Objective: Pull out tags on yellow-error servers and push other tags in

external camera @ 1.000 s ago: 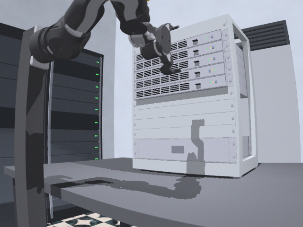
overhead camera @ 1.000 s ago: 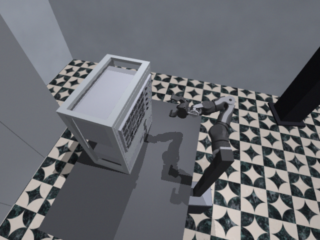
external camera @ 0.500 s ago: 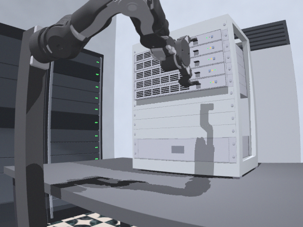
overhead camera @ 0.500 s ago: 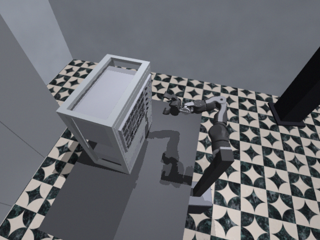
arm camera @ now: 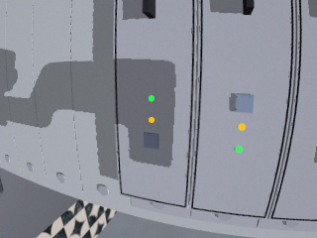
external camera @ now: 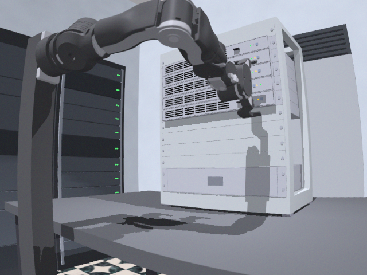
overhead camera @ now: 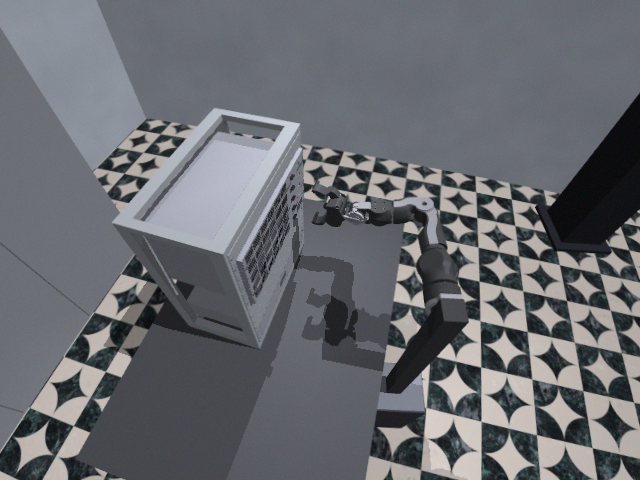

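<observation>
The grey-blue locate button is 40 mm ahead of my hand and 20 mm above it.
</observation>
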